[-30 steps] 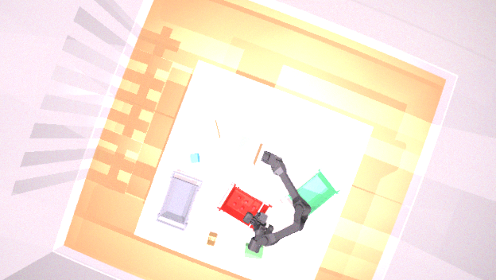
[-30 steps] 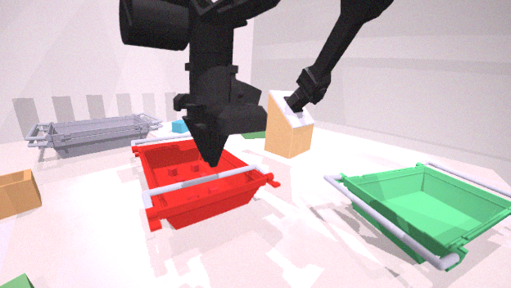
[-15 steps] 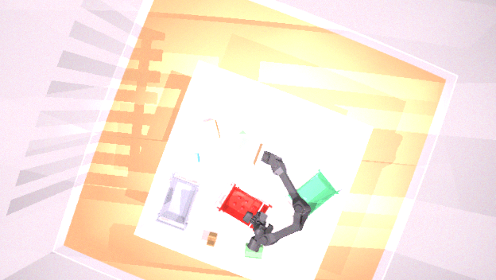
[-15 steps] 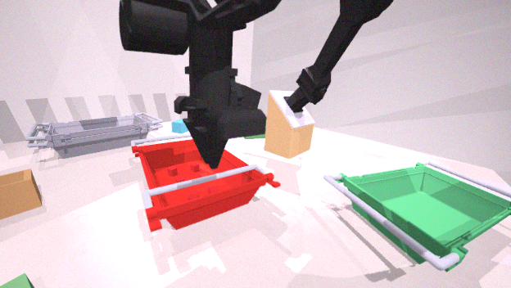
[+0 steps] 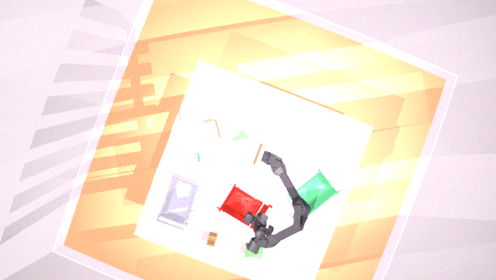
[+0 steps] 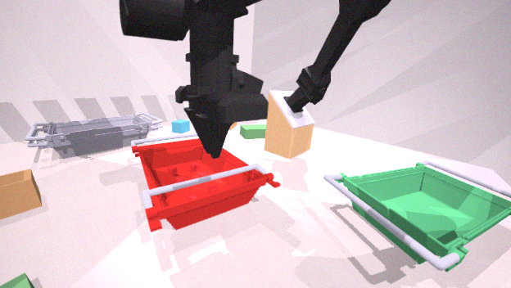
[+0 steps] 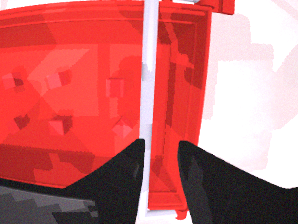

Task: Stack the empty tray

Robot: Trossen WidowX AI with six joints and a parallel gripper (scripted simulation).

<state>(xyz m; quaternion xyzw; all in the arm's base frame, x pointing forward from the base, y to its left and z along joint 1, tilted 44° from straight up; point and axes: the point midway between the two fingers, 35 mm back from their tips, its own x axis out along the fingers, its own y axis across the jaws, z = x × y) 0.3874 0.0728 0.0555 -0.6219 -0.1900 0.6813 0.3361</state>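
The green tray lies 30 cm to the left of my gripper tip, 25 cm behind it and 6 cm below it. Round my gripper tip: brown box (27 cm ahead, 23 cm to the right, 9 cm below); then blue cube (52 cm to the right, 21 cm behind, 8 cm below).
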